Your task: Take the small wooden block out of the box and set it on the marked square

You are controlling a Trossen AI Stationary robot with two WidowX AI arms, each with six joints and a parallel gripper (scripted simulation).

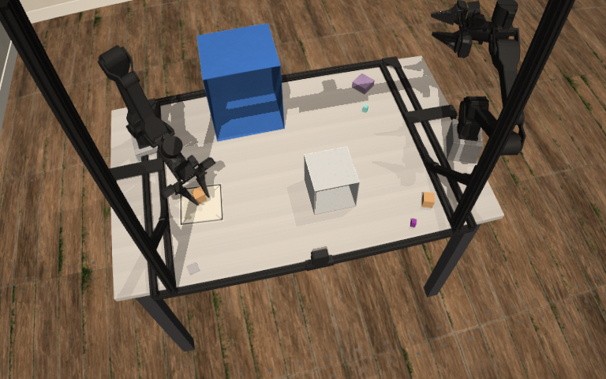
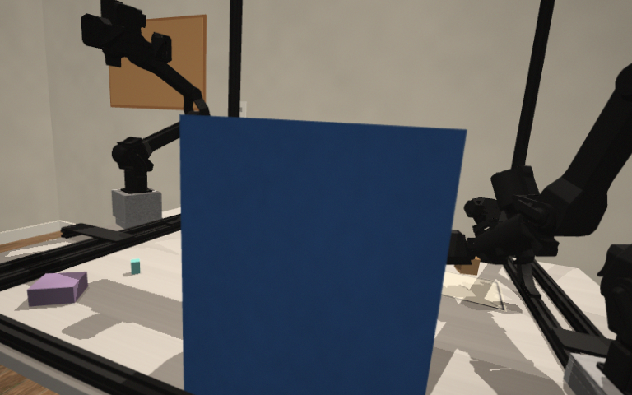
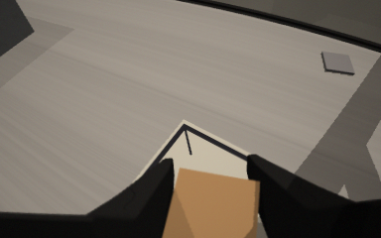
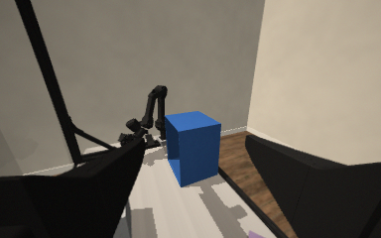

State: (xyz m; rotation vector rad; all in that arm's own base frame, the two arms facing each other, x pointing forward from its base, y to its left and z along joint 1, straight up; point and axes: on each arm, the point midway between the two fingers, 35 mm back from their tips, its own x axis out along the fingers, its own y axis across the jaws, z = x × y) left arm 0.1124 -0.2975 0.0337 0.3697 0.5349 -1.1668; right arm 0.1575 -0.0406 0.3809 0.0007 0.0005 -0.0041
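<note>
Right now the marked square is 70 mm below my left hand. Round my left hand: box back wall: 480 mm ahead, 80 mm to the right, 80 mm above; then teal cube: 530 mm to the right, 400 mm ahead, 60 mm below; then box roof: 380 mm ahead, 220 mm above, 110 mm to the right.
</note>
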